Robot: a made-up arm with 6 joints.
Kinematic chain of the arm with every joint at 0, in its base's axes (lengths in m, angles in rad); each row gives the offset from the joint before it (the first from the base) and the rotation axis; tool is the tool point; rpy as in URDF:
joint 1: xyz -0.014 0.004 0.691 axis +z
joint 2: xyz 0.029 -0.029 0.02 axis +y
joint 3: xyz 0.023 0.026 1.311 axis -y
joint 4: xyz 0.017 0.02 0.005 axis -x
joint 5: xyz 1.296 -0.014 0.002 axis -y
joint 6: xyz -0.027 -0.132 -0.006 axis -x
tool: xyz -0.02 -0.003 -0.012 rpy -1.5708 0 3.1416
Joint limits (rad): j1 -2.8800..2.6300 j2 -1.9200..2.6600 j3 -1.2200..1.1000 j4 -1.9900..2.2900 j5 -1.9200..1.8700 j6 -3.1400..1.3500
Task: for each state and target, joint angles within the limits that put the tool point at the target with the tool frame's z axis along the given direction. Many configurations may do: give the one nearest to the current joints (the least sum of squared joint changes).
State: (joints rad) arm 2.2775 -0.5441 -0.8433 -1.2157 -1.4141 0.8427
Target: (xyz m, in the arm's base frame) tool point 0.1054 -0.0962 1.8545 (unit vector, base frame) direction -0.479 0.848 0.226
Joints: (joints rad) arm 2.1750 -1.2850 -0.5589 -1.5067 -1.5058 1.0704
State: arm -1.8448 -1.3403 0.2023 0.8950 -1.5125 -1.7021
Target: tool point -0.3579 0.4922 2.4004 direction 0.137 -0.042 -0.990
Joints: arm -1.0559 -1.1722 -0.1579 0.6941 -1.0931 -2.0562
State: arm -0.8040 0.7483 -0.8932 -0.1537 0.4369 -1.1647
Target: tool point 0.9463 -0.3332 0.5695 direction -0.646 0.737 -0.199
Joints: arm -0.2475 0.5610 -0.7391 -0.5826 -0.0241 -1.5782
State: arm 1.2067 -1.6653 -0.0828 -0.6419 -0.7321 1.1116
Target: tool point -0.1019 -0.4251 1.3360 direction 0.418 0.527 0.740
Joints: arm 1.1423 -1.9160 -0.9018 -1.0976 -1.5000 1.3500
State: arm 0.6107 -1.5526 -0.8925 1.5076 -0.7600 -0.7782
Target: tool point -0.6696 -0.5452 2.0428 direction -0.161 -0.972 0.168
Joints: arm 0.7024 -1.4875 -0.3685 1.4863 -0.2993 -0.6427
